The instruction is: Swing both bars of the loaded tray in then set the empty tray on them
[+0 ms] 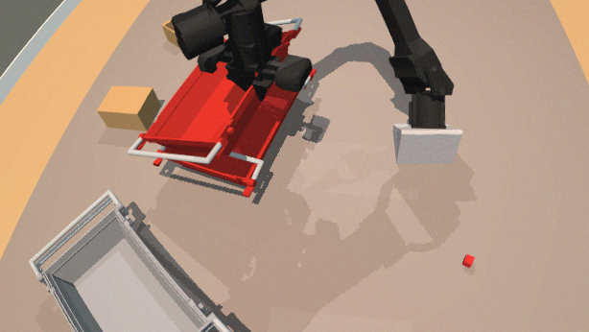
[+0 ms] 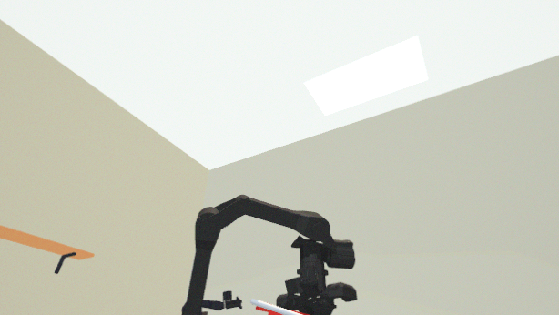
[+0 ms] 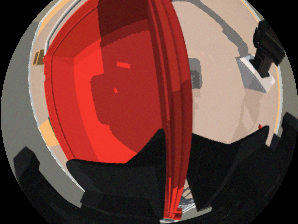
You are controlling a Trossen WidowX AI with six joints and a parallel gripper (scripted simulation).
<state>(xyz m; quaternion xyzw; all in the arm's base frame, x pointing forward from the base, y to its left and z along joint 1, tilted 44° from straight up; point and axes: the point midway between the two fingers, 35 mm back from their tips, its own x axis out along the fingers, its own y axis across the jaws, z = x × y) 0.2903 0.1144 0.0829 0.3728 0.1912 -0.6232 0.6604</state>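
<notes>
Right now my gripper tip is 80 mm short of the red tray, 20 mm to the left of it and 10 mm below it. Round my gripper tip: small red cube 390 mm behind, 220 mm to the left, 110 mm below.
</notes>
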